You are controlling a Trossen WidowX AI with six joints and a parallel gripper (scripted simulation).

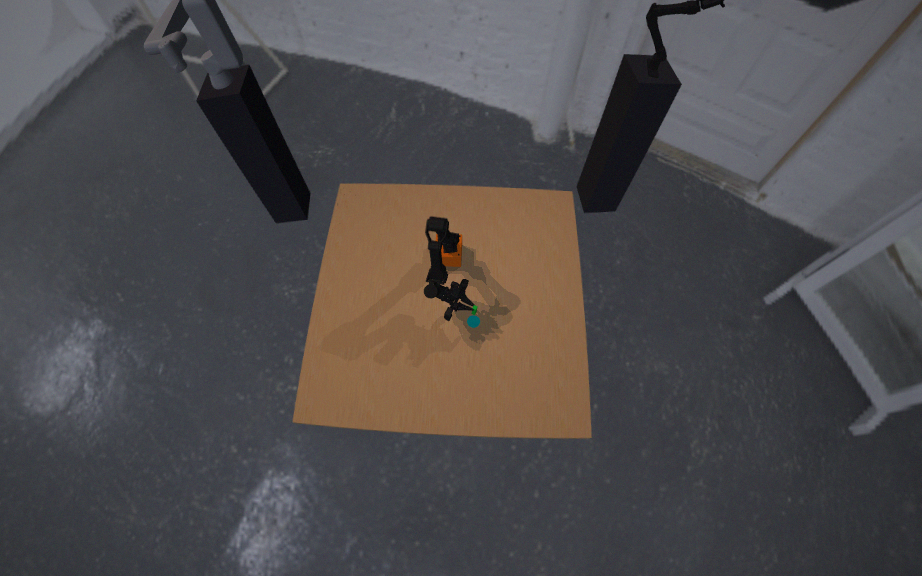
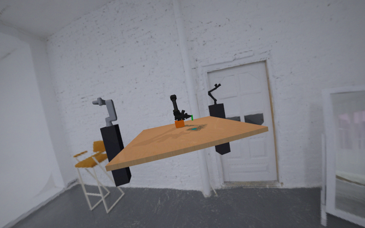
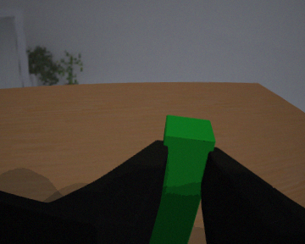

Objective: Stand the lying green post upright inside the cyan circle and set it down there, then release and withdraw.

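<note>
Now: the cyan circle 160 mm below my gripper tip. From my gripper tip the other things lie so: green post 20 mm below.
</note>
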